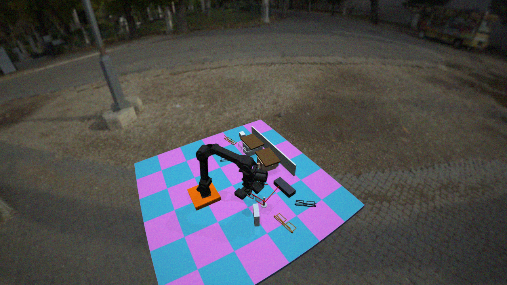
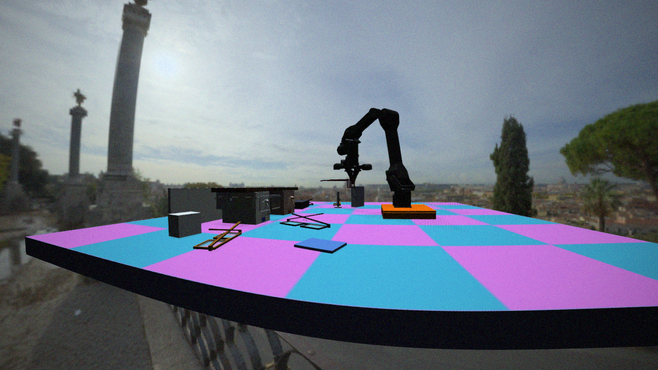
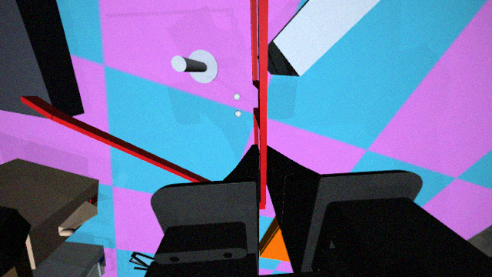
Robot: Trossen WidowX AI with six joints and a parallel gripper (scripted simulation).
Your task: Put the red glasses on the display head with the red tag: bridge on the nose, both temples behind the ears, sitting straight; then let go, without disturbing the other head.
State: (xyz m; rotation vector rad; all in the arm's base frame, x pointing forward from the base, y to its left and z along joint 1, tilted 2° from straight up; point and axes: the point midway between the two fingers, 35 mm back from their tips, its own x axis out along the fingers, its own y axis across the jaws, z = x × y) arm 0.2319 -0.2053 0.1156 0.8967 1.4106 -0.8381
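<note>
Now: the post 100 mm below my gripper tip, 80 mm ahead of it and 30 mm to the right of it. Also, from my gripper tip: pale translucent head: 490 mm to the left, 230 mm ahead, 70 mm below; then skin-coloured head: 270 mm to the left, 250 mm ahead, 70 mm below; then black box: 270 mm ahead, 100 mm below, 30 mm to the left.
</note>
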